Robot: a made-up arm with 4 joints.
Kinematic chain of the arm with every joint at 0, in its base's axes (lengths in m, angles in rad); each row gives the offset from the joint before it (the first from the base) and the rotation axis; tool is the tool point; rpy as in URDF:
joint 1: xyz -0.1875 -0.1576 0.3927 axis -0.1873 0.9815 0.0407
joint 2: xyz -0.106 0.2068 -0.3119 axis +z
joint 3: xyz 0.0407 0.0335 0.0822 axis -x
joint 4: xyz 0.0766 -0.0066 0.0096 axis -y
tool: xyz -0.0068 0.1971 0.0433 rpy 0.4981 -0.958 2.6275
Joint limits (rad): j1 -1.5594..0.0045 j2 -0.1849..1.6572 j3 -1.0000..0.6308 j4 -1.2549..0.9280
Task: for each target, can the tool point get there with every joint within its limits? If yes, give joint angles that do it. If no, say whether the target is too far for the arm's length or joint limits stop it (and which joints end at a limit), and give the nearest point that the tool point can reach.
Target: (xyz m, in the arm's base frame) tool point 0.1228 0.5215 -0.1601
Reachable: no: too far | nearest point -0.0226 0.2940 0.0798 | short by 0.361 m
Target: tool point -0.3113 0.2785 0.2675
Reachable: yes | joints -0.2064 0.7561 -0.3515 -0.2181
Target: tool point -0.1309 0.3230 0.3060
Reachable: yes | joints -0.9383 0.4267 -0.0823 -0.2525
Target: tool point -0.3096 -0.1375 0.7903
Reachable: no: joint limits stop it (at a limit: joint 1, joint 2, joint 3) | nearest point -0.1725 0.1119 0.5230 | short by 0.390 m
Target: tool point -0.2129 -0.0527 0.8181
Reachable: no: joint limits stop it (at a limit: joint 1, joint 2, joint 3, joint 4) | nearest point -0.1721 0.1124 0.5237 | short by 0.340 m
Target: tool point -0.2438 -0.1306 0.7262
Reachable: no: joint limits stop it (at a limit: joint 1, joint 2, joint 3) | nearest point -0.1732 0.1109 0.5216 | short by 0.324 m
